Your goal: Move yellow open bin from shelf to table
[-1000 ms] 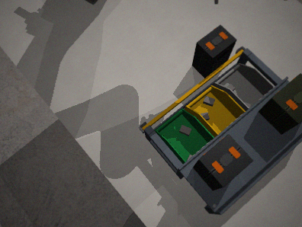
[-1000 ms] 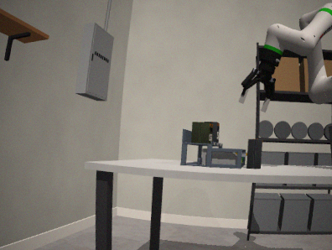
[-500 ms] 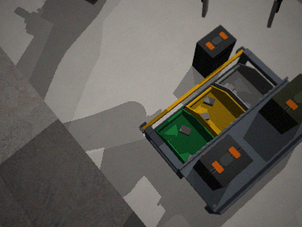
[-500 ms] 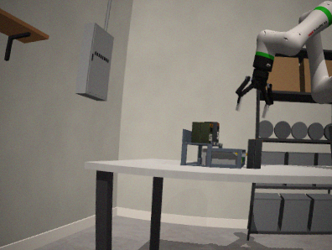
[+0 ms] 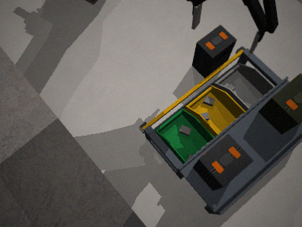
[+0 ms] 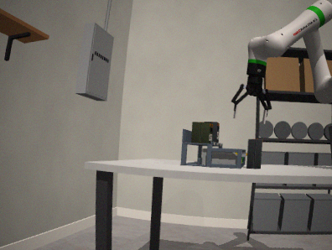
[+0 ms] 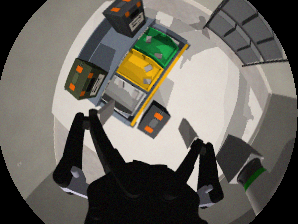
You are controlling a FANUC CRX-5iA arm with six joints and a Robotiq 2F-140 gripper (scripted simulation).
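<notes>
Now: the long yellow rod 17 cm below my hand and 8 cm to the right of it. Also, from my hand: yellow open bin 18 cm below, 11 cm ahead, 10 cm to the right; then green bin 21 cm to the right, 18 cm below, 9 cm ahead; then grey bin 18 cm below, 12 cm ahead, 1 cm to the left.
</notes>
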